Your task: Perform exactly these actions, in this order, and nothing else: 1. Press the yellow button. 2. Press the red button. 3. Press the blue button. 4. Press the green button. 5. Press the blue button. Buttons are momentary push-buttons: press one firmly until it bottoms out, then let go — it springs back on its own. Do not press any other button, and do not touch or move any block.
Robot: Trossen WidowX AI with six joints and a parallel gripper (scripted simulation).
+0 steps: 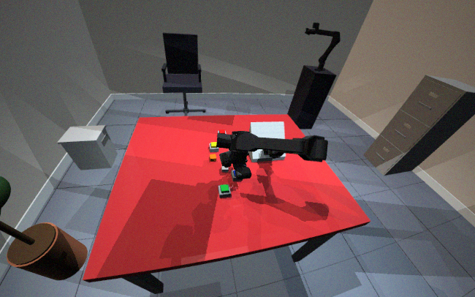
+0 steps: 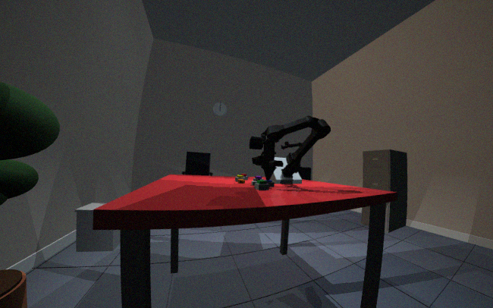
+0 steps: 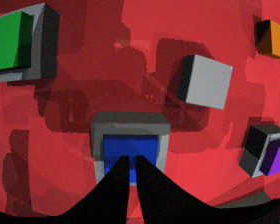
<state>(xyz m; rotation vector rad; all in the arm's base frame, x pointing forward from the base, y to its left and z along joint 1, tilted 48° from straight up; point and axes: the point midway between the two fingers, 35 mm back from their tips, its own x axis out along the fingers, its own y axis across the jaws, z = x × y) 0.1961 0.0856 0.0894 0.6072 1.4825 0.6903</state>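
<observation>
Right now the blue button is 1 cm below my gripper tip. The rest, counted from my gripper tip: green button 7 cm ahead, 8 cm to the left; purple button 1 cm behind, 15 cm to the right; white block 5 cm ahead, 5 cm to the right, 2 cm below.
</observation>
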